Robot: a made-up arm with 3 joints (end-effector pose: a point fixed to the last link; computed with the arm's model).
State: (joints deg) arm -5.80 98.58 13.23
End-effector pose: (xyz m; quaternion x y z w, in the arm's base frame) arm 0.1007 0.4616 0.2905 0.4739 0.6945 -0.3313 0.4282
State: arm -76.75 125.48 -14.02
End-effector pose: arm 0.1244 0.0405 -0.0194 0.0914 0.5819 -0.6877 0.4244
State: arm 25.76 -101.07 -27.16
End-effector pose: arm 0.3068 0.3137 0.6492 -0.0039 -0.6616 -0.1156 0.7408
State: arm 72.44 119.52 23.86
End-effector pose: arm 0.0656 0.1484 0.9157 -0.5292 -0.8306 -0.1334 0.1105
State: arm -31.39 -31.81 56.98
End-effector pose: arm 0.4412 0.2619 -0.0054 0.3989 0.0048 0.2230 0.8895
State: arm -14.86 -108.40 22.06
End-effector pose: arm 0.4270 0.3896 0.4009 -0.0471 -0.5266 0.4413 0.7251
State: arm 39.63 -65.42 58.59
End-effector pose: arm 0.5082 0.3962 0.6468 0.6933 -0.3662 0.3119 0.5367
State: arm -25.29 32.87 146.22
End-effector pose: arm 0.2858 0.5554 0.0114 0.9805 -0.0212 -0.1714 0.0940
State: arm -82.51 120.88 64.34
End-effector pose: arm 0.0904 0.1059 -0.1699 0.4275 0.0056 -0.8182 0.3844
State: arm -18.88 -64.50 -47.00
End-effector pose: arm 0.3138 0.3683 0.3155 -0.3644 -0.4308 -0.0230 0.8253
